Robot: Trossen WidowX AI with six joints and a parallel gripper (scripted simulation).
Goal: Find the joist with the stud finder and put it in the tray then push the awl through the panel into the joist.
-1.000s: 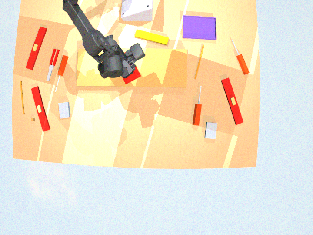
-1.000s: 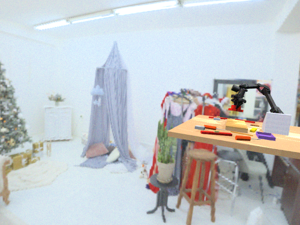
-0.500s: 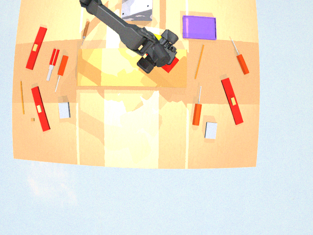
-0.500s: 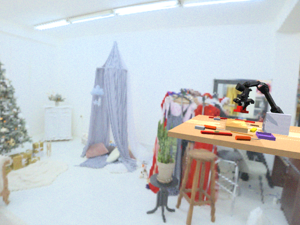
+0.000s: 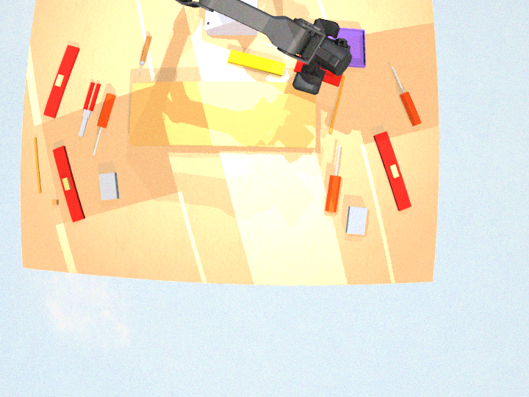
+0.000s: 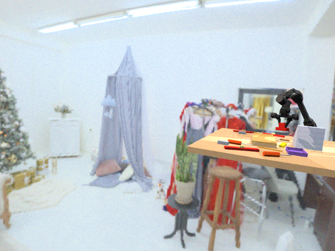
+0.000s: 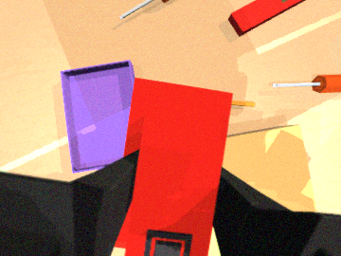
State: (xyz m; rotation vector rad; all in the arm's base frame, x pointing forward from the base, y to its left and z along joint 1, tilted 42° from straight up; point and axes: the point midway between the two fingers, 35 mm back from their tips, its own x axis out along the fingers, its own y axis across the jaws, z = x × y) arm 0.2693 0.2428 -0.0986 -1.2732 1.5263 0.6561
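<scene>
My gripper tip is now 100 mm past the purple tray, 70 mm to the right of it and 150 mm above it. Round my gripper tip: red stud finder (10 mm behind, 20 mm to the right, 20 mm above); then yellow block (50 mm behind, 170 mm to the right, 160 mm below); then awl (80 mm behind, 500 mm to the right, 160 mm below).
</scene>
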